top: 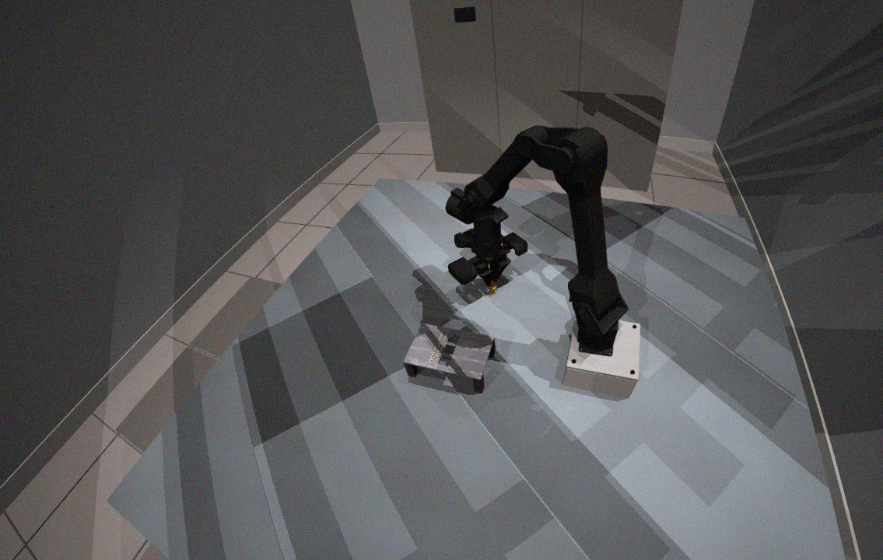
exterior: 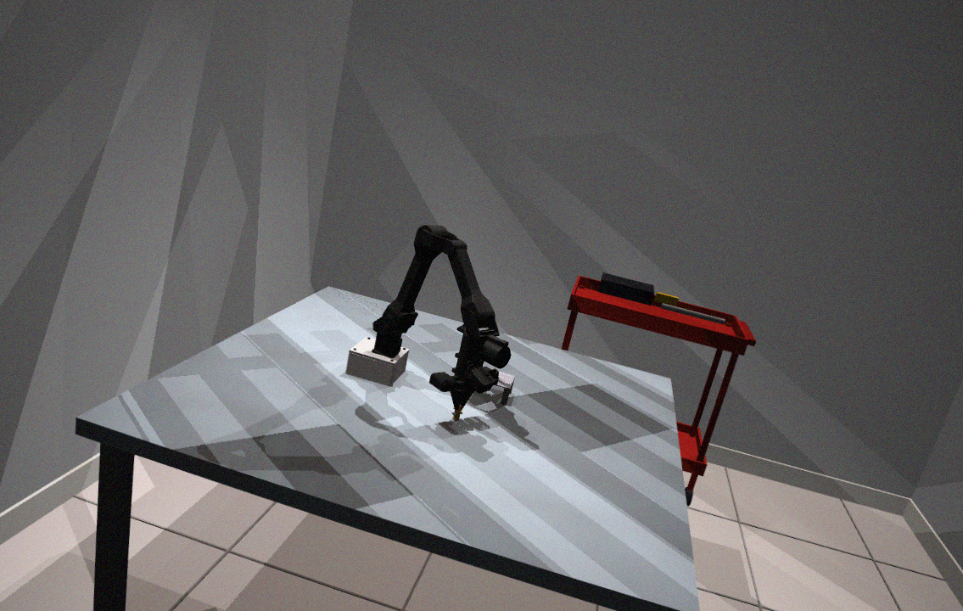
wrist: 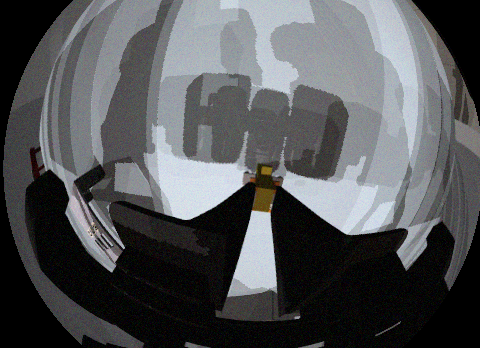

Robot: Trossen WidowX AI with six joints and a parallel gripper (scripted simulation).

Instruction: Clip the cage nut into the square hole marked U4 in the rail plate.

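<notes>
My gripper tip is 10 mm above the cage nut.
</notes>
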